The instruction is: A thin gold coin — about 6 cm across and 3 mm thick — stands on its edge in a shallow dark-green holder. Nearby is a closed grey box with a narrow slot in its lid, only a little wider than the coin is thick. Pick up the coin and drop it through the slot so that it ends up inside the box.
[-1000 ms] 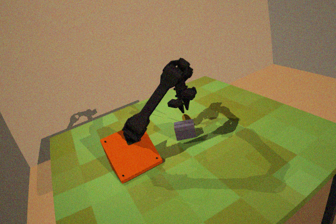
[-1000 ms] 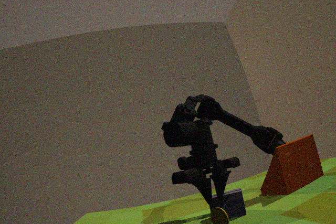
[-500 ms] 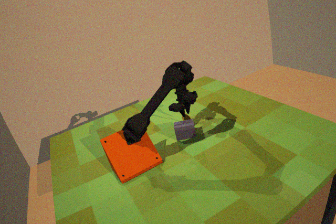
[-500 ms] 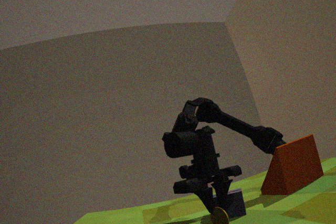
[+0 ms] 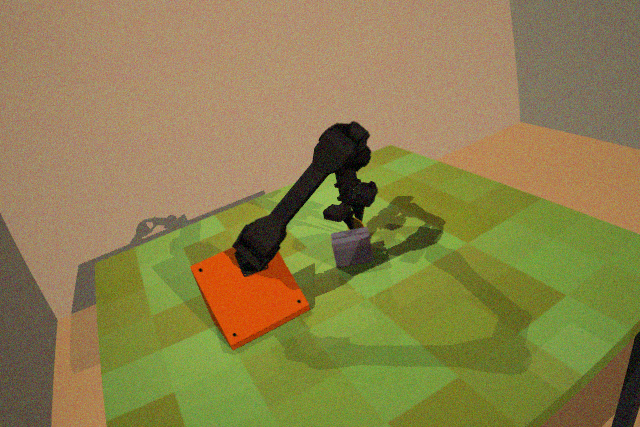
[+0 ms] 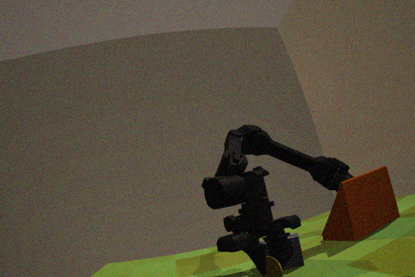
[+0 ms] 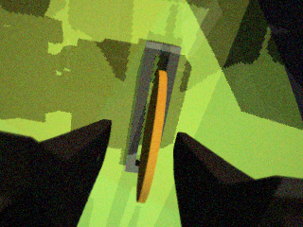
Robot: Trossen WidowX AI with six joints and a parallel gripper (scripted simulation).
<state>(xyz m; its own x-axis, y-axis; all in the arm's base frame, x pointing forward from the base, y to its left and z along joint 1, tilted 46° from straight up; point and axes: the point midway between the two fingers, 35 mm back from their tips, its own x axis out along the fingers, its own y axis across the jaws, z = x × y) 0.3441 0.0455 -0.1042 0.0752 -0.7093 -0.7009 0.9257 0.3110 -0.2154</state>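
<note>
Right now my gripper tip is right at the gold coin.
</note>
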